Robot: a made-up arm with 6 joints.
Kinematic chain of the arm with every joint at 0, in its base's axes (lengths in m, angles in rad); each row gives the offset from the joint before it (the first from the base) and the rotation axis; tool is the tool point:
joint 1: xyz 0 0 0.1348 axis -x
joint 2: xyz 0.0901 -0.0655 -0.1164 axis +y
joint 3: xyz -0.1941 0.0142 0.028 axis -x
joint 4: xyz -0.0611 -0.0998 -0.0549 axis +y
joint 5: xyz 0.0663 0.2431 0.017 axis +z
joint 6: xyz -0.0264 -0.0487 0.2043 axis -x
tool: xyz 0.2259 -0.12 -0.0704
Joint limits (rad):
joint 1: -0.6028..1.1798
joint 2: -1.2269..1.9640
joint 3: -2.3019..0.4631
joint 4: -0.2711..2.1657
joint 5: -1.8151..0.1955
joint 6: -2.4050..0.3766
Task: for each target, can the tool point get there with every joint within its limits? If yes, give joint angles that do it. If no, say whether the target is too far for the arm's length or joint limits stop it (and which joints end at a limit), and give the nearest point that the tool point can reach.
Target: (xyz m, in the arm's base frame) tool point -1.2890 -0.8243 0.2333
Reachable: no: too far | nearest point -0.3417 -0.3337 0.1393 | short by 1.071 m
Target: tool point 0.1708 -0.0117 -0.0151
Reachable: yes | joints 0.7259 0.9767 -0.1967 0.2653 -0.2982 -1.9930
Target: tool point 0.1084 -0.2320 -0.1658
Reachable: yes | joints 0.3884 -0.8640 0.0401 1.6764 -1.2040 -1.4323
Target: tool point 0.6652 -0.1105 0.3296
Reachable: no: joint limits stop it (at a limit: joint 1, joint 3, joint 4, joint 5, joint 6) | nearest point 0.5431 -0.0508 0.2831 | short by 0.144 m
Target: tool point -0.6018 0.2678 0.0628
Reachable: no: joint limits stop it (at a limit: joint 1, joint 4, joint 6) | nearest point -0.4127 0.1986 0.0466 | short by 0.202 m
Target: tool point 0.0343 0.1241 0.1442
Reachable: yes | joints -0.0231 0.4208 -2.0476 1.2241 -1.1100 -1.5661
